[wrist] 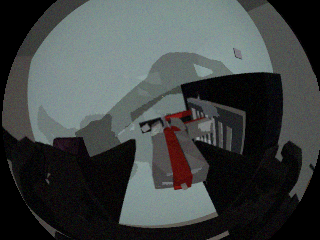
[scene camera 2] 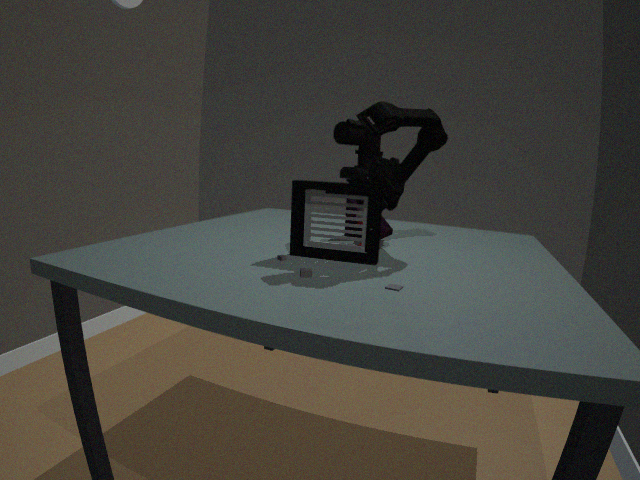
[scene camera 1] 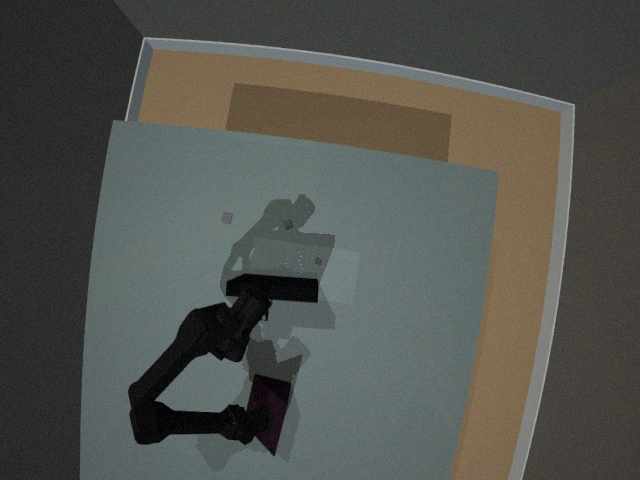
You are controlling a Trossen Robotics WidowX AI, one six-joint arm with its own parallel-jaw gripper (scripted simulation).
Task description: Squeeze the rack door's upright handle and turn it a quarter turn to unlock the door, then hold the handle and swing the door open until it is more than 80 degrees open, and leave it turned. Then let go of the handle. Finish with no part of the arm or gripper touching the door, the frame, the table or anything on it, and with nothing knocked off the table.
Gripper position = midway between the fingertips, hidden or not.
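Note:
You'd see my gripper (scene camera 2: 366, 205) open and holding nothing, and there's my gripper (wrist: 166, 144) again from the wrist. There's also a black rack frame (scene camera 2: 374, 192), and I can see the black rack frame (wrist: 260, 95) from the wrist too, plus the same frame (scene camera 1: 293, 289) once more.

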